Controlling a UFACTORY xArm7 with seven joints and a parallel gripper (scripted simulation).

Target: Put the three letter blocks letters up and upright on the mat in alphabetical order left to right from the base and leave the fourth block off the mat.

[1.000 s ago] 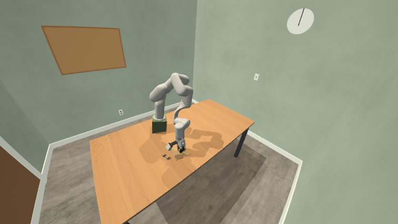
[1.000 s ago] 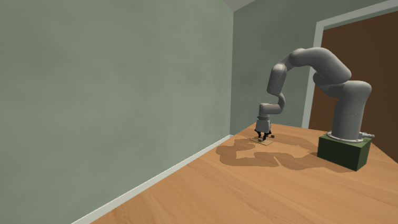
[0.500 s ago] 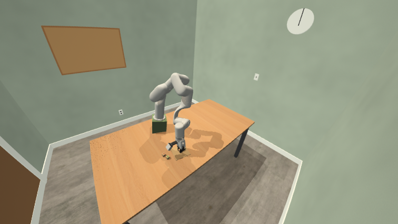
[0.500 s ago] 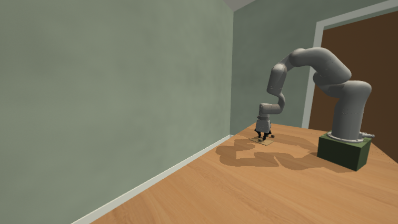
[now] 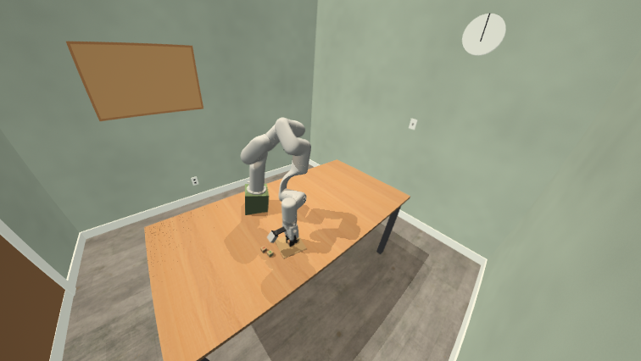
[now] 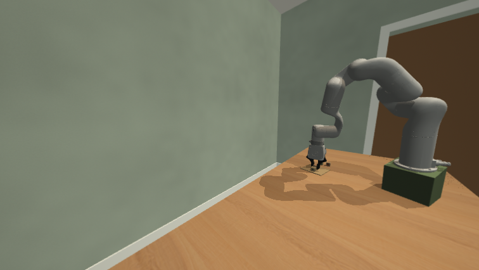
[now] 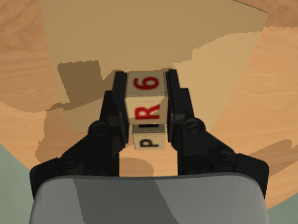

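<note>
Now: the tan mat 30 mm below my hand. From my hand the other things lie so: green-topped block 120 mm to the right, 30 mm behind, 20 mm below.
</note>
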